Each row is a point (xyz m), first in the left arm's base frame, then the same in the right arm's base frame.
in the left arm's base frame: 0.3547 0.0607 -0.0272
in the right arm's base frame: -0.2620 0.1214 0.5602
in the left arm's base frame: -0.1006 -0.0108 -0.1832
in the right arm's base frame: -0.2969 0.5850 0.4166
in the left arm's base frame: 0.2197 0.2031 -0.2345
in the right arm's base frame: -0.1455 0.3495 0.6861
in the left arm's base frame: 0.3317 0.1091 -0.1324
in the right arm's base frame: -0.1817 0.1930 0.6087
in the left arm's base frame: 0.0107 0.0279 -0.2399
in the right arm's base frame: -0.2049 0.5144 0.4771
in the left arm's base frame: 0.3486 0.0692 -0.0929
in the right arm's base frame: -0.2059 0.1556 0.5706
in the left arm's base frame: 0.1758 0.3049 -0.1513
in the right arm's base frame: -0.2507 0.3684 0.7744
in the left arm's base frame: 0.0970 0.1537 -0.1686
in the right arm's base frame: -0.2492 0.4249 0.6126
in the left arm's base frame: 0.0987 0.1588 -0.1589
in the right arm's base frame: -0.2580 0.4201 0.6175
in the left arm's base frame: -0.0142 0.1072 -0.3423
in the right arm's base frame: -0.1314 0.5909 0.5555
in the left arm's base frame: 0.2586 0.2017 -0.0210
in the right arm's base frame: -0.3231 0.2249 0.6814
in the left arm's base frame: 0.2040 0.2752 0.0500
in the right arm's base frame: -0.4183 0.2545 0.7406
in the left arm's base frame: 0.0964 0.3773 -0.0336
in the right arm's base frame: -0.3981 0.4005 0.8259
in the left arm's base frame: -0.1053 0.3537 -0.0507
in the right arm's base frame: -0.4616 0.5852 0.7677
